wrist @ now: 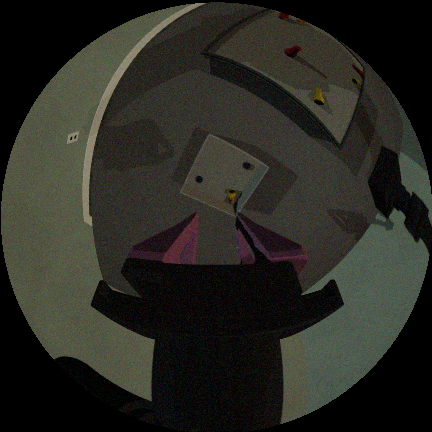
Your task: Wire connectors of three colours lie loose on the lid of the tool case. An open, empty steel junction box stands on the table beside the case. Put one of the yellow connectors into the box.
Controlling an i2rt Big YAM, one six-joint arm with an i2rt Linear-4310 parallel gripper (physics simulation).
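The steel junction box stands open on the table, near the middle of the wrist view, with two dark round spots on its floor. A yellow connector lies inside it, near the corner closest to the fingers. My gripper is partly open, with nothing between its pink fingers, and it hangs above the table beside the box's near edge. Another yellow connector is on the tool case's lid, near its front corner. A further yellow one shows at the lid's right edge.
The tool case stands beyond the box, at the upper right. A red connector lies on its lid, with more red and an orange one near the far edges. A dark jointed object shows at the right. The table has a pale edge at the left.
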